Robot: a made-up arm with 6 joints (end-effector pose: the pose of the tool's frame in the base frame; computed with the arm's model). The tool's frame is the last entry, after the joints.
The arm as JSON. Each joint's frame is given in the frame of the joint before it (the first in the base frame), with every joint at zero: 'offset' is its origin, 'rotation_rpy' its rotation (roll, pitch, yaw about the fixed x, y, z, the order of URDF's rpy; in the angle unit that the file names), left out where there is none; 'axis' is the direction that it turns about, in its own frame. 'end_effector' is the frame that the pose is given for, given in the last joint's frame.
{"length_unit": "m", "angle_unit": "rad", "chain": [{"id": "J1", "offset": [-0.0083, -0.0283, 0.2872], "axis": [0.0, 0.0, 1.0]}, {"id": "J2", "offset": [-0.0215, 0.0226, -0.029], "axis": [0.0, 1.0, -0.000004]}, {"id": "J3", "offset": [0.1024, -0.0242, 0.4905], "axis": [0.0, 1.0, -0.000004]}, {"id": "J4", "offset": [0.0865, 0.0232, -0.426], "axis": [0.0, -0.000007, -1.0]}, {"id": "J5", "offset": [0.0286, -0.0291, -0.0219], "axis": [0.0, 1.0, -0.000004]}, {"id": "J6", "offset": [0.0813, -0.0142, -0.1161], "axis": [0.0, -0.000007, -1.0]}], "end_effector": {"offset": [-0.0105, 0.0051, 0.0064], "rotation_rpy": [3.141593, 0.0, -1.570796]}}
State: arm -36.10 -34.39 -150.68 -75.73 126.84 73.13
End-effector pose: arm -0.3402 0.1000 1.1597 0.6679 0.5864 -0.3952 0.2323
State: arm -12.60 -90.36 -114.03 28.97 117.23 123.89
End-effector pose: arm -0.6670 0.1625 0.8055 0.0598 0.7377 0.2041 0.6408
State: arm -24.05 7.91 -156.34 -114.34 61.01 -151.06
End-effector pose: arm 0.2985 -0.1424 1.2983 0.4394 -0.0781 -0.2737 0.8520
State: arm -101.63 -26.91 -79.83 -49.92 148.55 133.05
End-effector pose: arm -0.1365 -0.2261 0.9032 -0.8852 -0.0113 0.1332 0.4456
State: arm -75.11 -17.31 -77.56 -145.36 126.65 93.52
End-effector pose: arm 0.0713 -0.3840 0.9916 -0.4432 -0.0071 0.6764 0.5882
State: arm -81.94 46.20 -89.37 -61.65 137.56 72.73
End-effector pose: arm 0.0088 -0.7726 0.2589 -0.3149 -0.4913 -0.1478 0.7985
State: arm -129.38 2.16 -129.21 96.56 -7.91 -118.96
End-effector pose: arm -0.4150 -0.3722 1.0871 -0.1274 -0.4378 0.7476 0.4829
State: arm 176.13 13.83 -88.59 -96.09 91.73 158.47
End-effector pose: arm -0.7531 0.0793 0.7032 -0.5854 0.3196 0.3112 0.6769
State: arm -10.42 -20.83 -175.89 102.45 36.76 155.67
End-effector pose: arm -0.3090 0.0214 1.3092 -0.2091 0.3020 0.9028 0.2236
